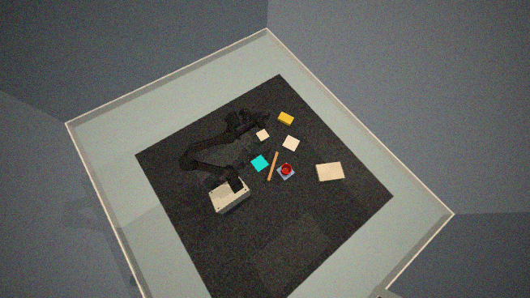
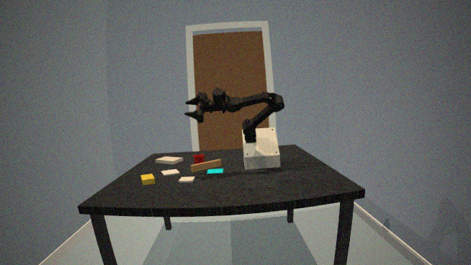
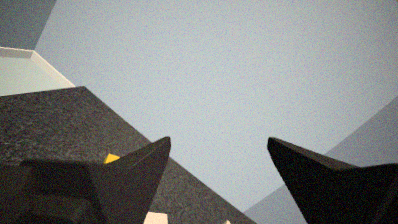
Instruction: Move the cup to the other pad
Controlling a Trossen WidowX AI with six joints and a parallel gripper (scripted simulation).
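My gripper tip is now 10 mm past the red cup, 290 mm to the left of it and 350 mm above it. Round my gripper tip: orange bar (70 mm behind, 210 mm to the right, 380 mm below); then cyan pad (130 mm behind, 130 mm to the right, 400 mm below); then light blue pad (10 mm behind, 290 mm to the right, 400 mm below).
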